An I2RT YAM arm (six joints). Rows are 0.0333 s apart.
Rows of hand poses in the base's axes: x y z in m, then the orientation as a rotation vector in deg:
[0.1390, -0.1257, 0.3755, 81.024, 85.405, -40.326]
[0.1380, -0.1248, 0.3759, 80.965, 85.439, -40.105]
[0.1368, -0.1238, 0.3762, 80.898, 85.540, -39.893]
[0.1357, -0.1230, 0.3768, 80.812, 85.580, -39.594]
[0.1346, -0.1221, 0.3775, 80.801, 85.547, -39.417]
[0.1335, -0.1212, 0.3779, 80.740, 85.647, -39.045]
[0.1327, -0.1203, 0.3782, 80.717, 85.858, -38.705]
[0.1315, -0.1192, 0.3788, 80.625, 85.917, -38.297]
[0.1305, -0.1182, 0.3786, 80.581, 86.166, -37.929]
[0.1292, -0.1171, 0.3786, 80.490, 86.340, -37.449]
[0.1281, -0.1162, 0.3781, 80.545, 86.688, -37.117]
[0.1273, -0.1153, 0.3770, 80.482, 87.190, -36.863]
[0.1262, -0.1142, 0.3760, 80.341, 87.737, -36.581]
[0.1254, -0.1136, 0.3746, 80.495, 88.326, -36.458]
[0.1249, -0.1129, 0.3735, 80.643, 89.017, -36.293]
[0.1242, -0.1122, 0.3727, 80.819, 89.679, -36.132]
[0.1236, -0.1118, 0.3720, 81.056, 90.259, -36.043]
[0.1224, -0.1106, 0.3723, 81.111, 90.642, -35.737]
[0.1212, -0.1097, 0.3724, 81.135, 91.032, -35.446]
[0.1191, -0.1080, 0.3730, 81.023, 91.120, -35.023]
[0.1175, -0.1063, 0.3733, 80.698, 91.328, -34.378]
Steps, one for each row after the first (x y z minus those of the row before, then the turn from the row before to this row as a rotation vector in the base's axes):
[-0.0010, 0.0009, 0.0004, 0.060, -0.114, 0.146]
[-0.0012, 0.0010, 0.0003, 0.086, -0.064, 0.170]
[-0.0011, 0.0008, 0.0006, 0.075, -0.158, 0.200]
[-0.0011, 0.0009, 0.0007, 0.041, -0.130, 0.075]
[-0.0011, 0.0009, 0.0004, 0.149, -0.160, 0.237]
[-0.0008, 0.0009, 0.0003, 0.218, -0.063, 0.236]
[-0.0012, 0.0011, 0.0006, 0.123, -0.210, 0.258]
[-0.0010, 0.0010, -0.0002, 0.235, -0.054, 0.274]
[-0.0013, 0.0011, 0.0000, 0.210, -0.174, 0.327]
[-0.0011, 0.0009, -0.0005, 0.335, 0.043, 0.229]
[-0.0008, 0.0009, -0.0011, 0.306, 0.188, 0.320]
[-0.0011, 0.0011, -0.0010, 0.290, 0.198, 0.395]
[-0.0008, 0.0006, -0.0014, 0.437, 0.343, 0.155]
[-0.0005, 0.0007, -0.0011, 0.501, 0.389, 0.209]
[-0.0007, 0.0007, -0.0008, 0.503, 0.374, 0.179]
[-0.0006, 0.0004, -0.0007, 0.472, 0.366, 0.081]
[-0.0012, 0.0012, 0.0003, 0.347, 0.087, 0.220]
[-0.0012, 0.0009, 0.0001, 0.325, 0.099, 0.235]
[-0.0021, 0.0017, 0.0006, 0.145, -0.199, 0.274]
[-0.0016, 0.0017, 0.0003, 0.164, -0.265, 0.539]

